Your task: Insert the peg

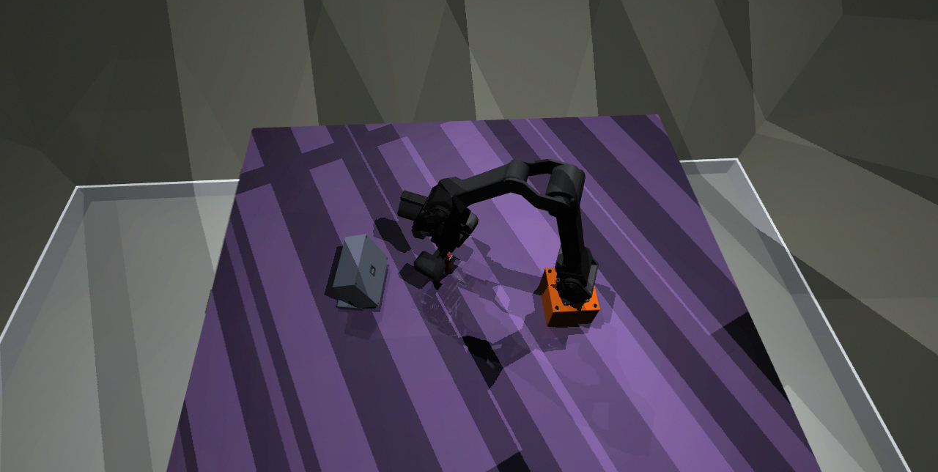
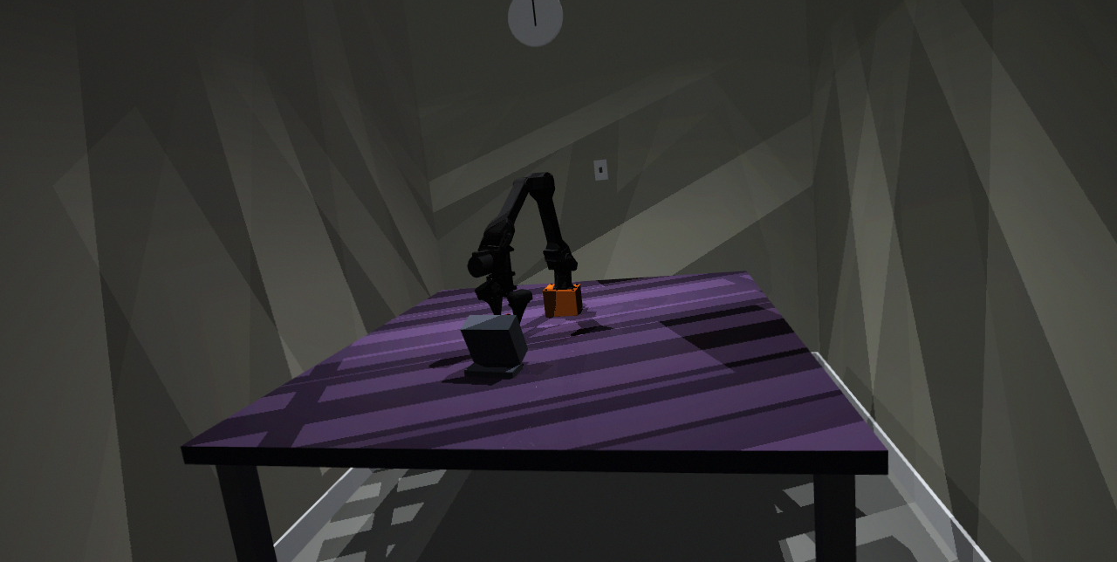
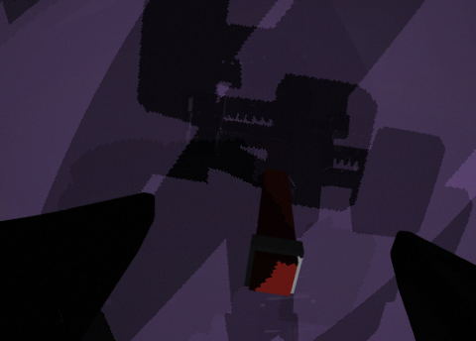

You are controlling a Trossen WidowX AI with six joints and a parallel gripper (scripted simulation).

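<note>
Now: gripper tip right at the red square peg. From my gripper tip the other things lie so: foot 230 mm ahead, 50 mm below; grey sloped panel 200 mm ahead, 20 mm above, 10 mm to the left.
</note>
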